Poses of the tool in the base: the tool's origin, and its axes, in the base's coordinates. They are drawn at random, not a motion.
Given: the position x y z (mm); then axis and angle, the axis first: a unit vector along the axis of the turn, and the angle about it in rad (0 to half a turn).
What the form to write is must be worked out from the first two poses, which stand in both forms.
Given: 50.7 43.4 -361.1 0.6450 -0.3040 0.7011 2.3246
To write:
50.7 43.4 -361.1
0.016 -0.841 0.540
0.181 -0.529 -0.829
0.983 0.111 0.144

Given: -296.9 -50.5 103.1 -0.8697 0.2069 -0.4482 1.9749
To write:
-296.9 -50.5 103.1
0.661 0.161 0.733
-0.663 -0.334 0.670
0.353 -0.929 -0.113

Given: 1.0 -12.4 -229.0 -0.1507 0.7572 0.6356 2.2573
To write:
1.0 -12.4 -229.0
-0.597 -0.678 0.429
0.305 0.303 0.903
-0.742 0.670 0.026

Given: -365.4 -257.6 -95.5 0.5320 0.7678 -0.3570 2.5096
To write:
-365.4 -257.6 -95.5
-0.295 0.949 0.110
0.527 0.258 -0.810
-0.797 -0.181 -0.577

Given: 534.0 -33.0 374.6 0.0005 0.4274 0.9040 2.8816
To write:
534.0 -33.0 374.6
-0.966 -0.232 0.111
0.233 -0.607 0.760
-0.109 0.760 0.641

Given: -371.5 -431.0 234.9 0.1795 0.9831 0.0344 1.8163
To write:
-371.5 -431.0 234.9
-0.203 0.186 0.961
0.253 0.958 -0.132
-0.946 0.216 -0.242

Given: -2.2 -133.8 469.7 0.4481 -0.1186 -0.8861 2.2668
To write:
-2.2 -133.8 469.7
-0.312 0.593 -0.743
-0.767 -0.618 -0.171
-0.561 0.516 0.647

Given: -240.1 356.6 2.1 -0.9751 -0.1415 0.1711 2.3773
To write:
-240.1 356.6 2.1
0.915 0.119 -0.385
0.356 -0.687 0.633
-0.189 -0.716 -0.671

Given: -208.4 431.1 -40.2 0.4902 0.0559 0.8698 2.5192
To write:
-208.4 431.1 -40.2
-0.377 -0.457 0.805
0.557 -0.807 -0.198
0.740 0.374 0.559

